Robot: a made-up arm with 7 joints.
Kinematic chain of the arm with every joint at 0, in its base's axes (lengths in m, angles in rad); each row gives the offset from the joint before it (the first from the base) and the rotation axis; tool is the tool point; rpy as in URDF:
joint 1: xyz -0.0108 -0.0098 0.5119 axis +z
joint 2: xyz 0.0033 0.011 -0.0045 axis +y
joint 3: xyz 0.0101 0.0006 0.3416 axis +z
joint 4: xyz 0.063 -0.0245 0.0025 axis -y
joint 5: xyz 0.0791 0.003 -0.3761 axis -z
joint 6: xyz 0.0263 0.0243 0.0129 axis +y
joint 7: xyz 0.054 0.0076 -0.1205 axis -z
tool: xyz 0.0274 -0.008 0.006 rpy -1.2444 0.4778 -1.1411
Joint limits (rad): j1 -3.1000..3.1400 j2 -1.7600..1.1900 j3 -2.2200..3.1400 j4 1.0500..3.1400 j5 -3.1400..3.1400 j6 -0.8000..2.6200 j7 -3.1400..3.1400
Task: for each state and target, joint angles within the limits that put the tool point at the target. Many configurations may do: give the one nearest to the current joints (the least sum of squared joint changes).
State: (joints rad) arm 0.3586 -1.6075 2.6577 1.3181 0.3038 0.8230 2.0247
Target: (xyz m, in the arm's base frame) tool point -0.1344 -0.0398 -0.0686
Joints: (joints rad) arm 0.4986 -1.7600 3.1400 1.1017 0.0599 0.2788 1.4538
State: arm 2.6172 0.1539 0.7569 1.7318 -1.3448 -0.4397 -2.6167
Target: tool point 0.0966 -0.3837 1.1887
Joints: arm 3.0495 -0.4320 0.9080 2.2519 -1.2073 -0.5187 -2.6228
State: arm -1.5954 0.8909 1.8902 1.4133 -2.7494 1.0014 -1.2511
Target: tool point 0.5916 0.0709 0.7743
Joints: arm -1.0858 0.8343 1.8404 1.3786 -2.7631 0.9493 -1.2249
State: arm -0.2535 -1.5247 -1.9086 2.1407 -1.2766 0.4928 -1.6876
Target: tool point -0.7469 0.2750 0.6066
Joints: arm -0.8791 -1.2869 -1.8826 2.2985 -1.2698 0.4950 -1.7158
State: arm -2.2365 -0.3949 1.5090 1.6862 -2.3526 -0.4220 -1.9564
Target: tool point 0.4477 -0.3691 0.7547
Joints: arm -2.6476 -0.6115 1.6628 1.6366 -2.3219 -0.2540 -1.9627
